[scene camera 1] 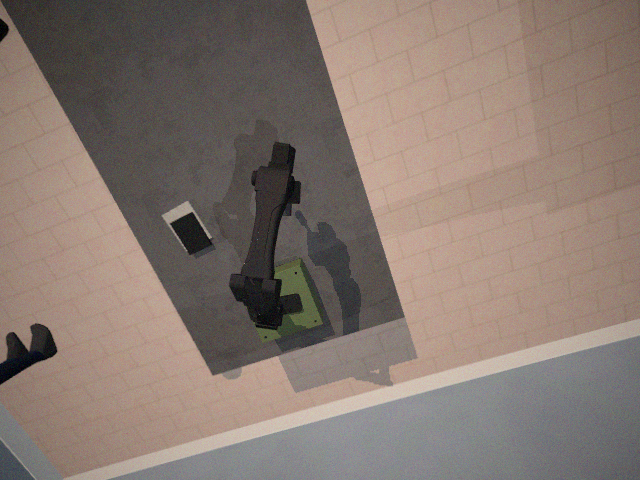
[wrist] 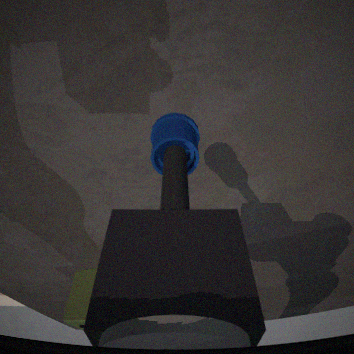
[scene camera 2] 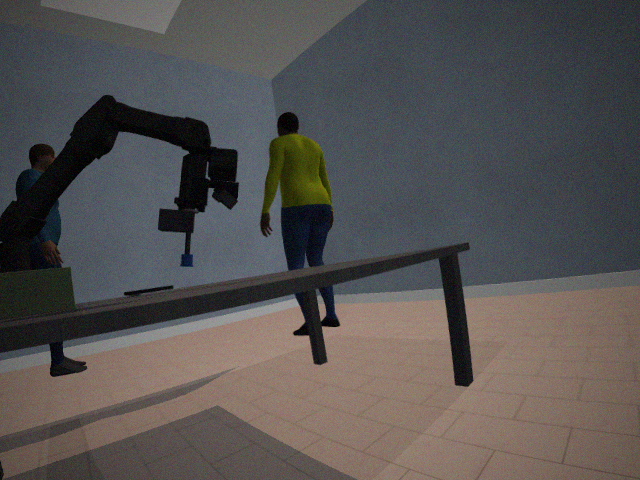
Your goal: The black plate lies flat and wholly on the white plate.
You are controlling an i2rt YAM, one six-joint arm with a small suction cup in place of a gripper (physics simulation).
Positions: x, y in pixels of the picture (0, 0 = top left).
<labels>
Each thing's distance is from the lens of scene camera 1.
black plate [scene camera 1: 188, 229]: 104 cm
</labels>
